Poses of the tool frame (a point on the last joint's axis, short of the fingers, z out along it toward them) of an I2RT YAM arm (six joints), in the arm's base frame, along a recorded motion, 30 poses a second.
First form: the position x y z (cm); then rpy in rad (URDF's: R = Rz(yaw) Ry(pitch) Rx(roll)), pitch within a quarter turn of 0, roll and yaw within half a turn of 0.
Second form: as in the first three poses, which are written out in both.
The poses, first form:
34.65 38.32 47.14 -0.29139 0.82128 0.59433
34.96 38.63 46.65 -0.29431 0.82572 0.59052
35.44 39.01 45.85 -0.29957 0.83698 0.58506
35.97 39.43 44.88 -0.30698 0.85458 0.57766
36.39 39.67 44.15 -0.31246 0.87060 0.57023
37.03 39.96 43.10 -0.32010 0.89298 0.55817
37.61 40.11 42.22 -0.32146 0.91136 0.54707
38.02 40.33 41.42 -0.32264 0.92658 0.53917
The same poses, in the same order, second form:
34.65 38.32 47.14 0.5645 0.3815 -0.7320 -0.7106 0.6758 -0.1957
34.96 38.63 46.65 0.5632 0.3775 -0.7350 -0.7100 0.6762 -0.1967
35.44 39.01 45.85 0.5583 0.3698 -0.7426 -0.7104 0.6755 -0.1976
35.97 39.43 44.88 0.5500 0.3585 -0.7543 -0.7115 0.6741 -0.1984
36.39 39.67 44.15 0.5424 0.3478 -0.7647 -0.7116 0.6741 -0.1981
37.03 39.96 43.10 0.5319 0.3321 -0.7789 -0.7106 0.6753 -0.1973
37.61 40.11 42.22 0.5233 0.3187 -0.7903 -0.7068 0.6804 -0.1936
38.02 40.33 41.42 0.5154 0.3083 -0.7996 -0.7045 0.6837 -0.1904

